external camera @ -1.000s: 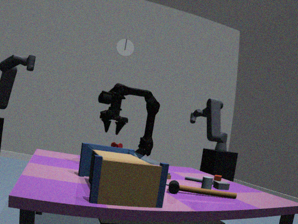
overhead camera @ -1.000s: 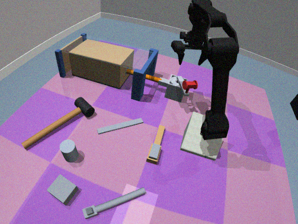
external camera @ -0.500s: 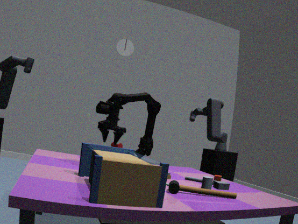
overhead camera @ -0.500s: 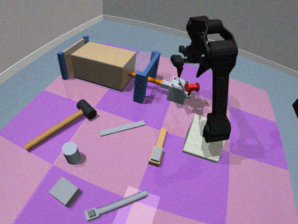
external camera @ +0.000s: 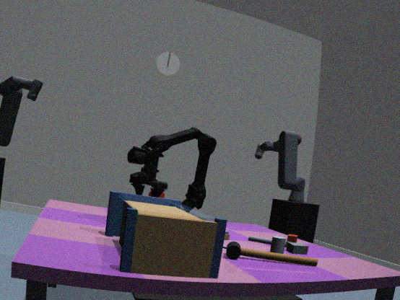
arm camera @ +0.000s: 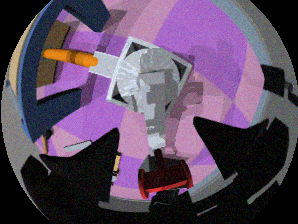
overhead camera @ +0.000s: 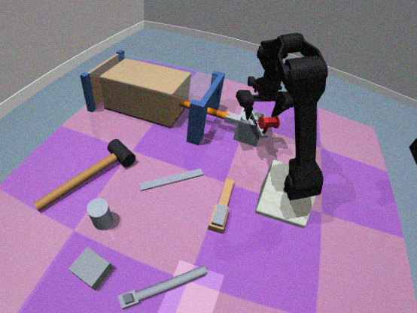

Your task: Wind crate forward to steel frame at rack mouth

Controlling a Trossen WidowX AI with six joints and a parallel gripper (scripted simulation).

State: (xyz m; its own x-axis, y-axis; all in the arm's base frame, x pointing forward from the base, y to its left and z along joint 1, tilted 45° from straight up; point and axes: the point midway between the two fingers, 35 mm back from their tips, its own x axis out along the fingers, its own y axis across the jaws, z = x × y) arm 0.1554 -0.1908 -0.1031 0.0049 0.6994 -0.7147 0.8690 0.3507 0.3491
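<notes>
The grey crank handle is 20 mm to the left of my gripper tip, 10 mm below it and 10 mm behind it. The rest, counted from my gripper tip: grey winch: 90 mm below, 50 mm to the right, 10 mm ahead; then blue frame: 190 mm ahead, 40 mm to the right, 10 mm below; then red knob: 50 mm to the left, 30 mm behind, 20 mm above.
</notes>
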